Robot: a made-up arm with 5 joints. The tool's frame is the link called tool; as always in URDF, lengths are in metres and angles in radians. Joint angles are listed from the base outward.
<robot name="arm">
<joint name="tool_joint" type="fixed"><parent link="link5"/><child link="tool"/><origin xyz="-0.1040 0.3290 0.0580" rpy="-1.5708 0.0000 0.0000"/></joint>
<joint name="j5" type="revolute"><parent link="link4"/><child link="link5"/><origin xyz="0.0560 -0.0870 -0.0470" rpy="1.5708 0.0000 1.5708"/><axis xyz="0 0 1"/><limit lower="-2.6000" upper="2.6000"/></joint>
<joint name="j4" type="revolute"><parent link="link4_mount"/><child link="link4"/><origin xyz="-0.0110 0.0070 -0.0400" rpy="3.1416 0.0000 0.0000"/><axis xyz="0 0 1"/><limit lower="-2.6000" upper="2.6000"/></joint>
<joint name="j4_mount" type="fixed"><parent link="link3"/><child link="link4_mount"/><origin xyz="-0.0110 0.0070 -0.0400"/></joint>
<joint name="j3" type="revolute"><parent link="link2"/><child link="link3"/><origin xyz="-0.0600 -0.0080 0.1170" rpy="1.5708 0.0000 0.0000"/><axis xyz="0 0 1"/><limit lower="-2.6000" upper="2.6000"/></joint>
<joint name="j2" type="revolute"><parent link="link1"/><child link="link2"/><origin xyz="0.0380 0.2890 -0.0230" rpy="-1.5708 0.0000 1.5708"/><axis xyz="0 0 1"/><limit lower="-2.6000" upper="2.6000"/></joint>
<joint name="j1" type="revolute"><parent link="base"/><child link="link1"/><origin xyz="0.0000 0.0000 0.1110" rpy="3.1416 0.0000 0.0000"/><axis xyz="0 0 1"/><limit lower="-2.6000" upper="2.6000"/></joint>
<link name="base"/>
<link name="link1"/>
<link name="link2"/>
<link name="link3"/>
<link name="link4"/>
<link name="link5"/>
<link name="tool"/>
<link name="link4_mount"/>
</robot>
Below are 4 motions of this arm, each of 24 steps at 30 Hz.
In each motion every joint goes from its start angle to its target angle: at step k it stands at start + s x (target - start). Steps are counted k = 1, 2, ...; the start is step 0. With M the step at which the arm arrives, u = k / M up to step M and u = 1 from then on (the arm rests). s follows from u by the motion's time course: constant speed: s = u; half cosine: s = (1 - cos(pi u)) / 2; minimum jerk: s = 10 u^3 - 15 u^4 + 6 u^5.
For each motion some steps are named. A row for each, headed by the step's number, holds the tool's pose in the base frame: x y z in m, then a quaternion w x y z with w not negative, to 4 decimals.
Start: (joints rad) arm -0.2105 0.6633 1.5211 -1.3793 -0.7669
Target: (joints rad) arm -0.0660 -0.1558 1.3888 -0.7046 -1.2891
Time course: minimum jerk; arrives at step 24
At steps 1, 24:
1: -0.1568 0.0180 0.2928 0.3183 0.3402 -0.2223 -0.8565
24: -0.2342 -0.3771 0.3417 0.3801 0.5378 0.3716 -0.6544

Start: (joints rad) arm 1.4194 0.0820 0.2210 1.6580 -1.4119
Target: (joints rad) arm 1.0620 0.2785 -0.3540 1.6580 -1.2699
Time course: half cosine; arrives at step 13
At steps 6, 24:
6: 0.0409 0.0189 0.2788 0.7081 -0.1383 0.6737 0.1601
24: 0.0153 0.1007 0.2643 0.6268 -0.2724 0.6340 0.3619

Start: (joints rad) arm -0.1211 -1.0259 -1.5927 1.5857 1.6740
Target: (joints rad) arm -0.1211 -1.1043 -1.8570 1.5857 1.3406
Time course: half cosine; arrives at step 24
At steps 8, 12, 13, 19, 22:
8: 0.3119 -0.0776 0.2642 0.4243 -0.6180 0.2804 -0.5995
12: 0.3115 -0.0918 0.3038 0.4381 -0.5745 0.2849 -0.6299
13: 0.3108 -0.0960 0.3141 0.4417 -0.5627 0.2864 -0.6374
19: 0.3031 -0.1197 0.3654 0.4591 -0.5004 0.2953 -0.6720
22: 0.3000 -0.1267 0.3784 0.4635 -0.4836 0.2980 -0.6801

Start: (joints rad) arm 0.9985 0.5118 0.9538 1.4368 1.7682
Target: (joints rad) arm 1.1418 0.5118 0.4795 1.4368 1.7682
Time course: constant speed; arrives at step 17
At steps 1, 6, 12, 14, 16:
1: -0.6431 0.0117 0.1112 0.7293 -0.3001 -0.6148 -0.0085
6: -0.6493 -0.0110 0.1286 0.7482 -0.2541 -0.6128 0.0078
12: -0.6519 -0.0396 0.1458 0.7675 -0.1973 -0.6094 0.0263
14: -0.6517 -0.0494 0.1505 0.7730 -0.1780 -0.6080 0.0323
16: -0.6509 -0.0592 0.1546 0.7781 -0.1586 -0.6066 0.0381

